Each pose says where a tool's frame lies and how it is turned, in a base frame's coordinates. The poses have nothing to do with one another.
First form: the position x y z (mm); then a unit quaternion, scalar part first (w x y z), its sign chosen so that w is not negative.
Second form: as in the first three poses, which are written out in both.
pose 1, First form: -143.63, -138.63, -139.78, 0.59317, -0.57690, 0.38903, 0.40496
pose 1, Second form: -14.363, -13.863, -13.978, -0.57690, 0.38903, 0.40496, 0.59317
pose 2, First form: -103.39, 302.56, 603.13, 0.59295, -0.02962, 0.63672, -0.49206
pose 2, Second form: -10.339, 30.256, 60.313, -0.02962, 0.63672, -0.49206, 0.59295
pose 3, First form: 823.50, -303.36, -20.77, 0.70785, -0.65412, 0.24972, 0.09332
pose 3, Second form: 82.350, -30.336, -2.077, -0.65412, 0.24972, 0.09332, 0.70785
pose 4, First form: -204.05, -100.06, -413.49, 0.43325, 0.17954, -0.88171, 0.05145
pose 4, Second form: -20.405, -10.006, -41.349, 0.17954, -0.88171, 0.05145, 0.43325
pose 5, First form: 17.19, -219.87, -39.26, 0.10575, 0.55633, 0.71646, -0.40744
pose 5, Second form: 1.719, -21.987, -3.926, 0.55633, 0.71646, -0.40744, 0.10575
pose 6, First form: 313.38, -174.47, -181.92, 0.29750, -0.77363, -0.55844, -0.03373
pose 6, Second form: 31.338, -17.447, -18.192, -0.77363, -0.55844, -0.03373, 0.29750
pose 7, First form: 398.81, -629.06, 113.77, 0.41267, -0.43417, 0.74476, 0.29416
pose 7, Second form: 39.881, -62.906, 11.377, -0.43417, 0.74476, 0.29416, 0.41267
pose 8, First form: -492.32, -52.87, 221.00, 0.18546, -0.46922, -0.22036, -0.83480
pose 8, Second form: -49.232, -5.287, 22.100, -0.46922, -0.22036, -0.83480, 0.18546
